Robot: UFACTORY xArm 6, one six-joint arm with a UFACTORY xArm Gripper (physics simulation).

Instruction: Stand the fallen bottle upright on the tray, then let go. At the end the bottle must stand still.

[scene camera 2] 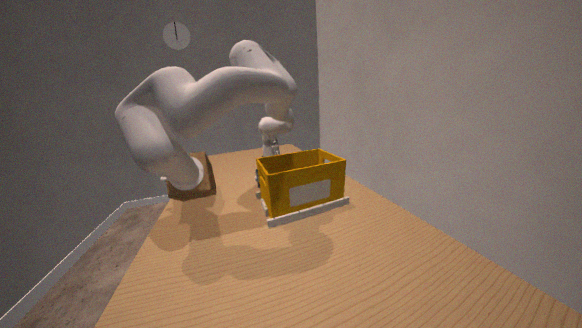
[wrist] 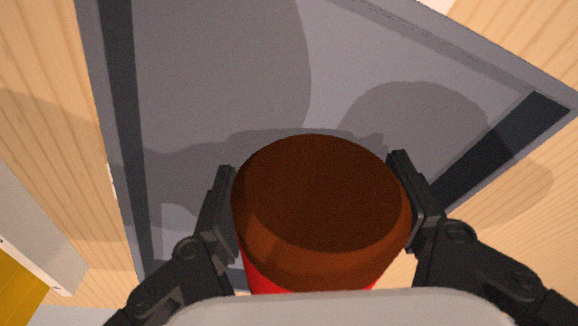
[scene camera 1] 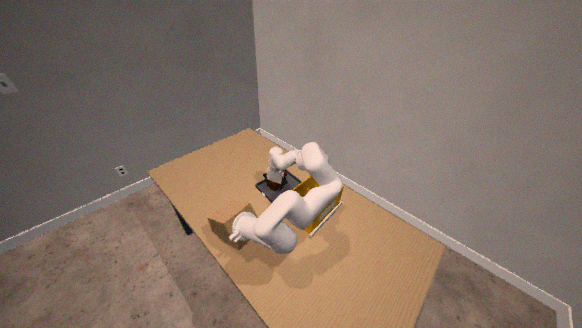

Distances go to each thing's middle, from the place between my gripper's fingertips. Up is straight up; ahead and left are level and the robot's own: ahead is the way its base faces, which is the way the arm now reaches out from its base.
Scene:
Right now the brown bottle (wrist: pixel 312 213) is 50 mm ahead of my hand and 20 mm above it. Round my hand: white strip (scene camera 2: pixel 287 218) 20 mm ahead, 380 mm to the right; then yellow crate (scene camera 2: pixel 291 182) 20 mm ahead, 290 mm to the right, 70 mm above; then dark tray (wrist: pixel 176 96) 40 mm ahead, 10 mm to the right.

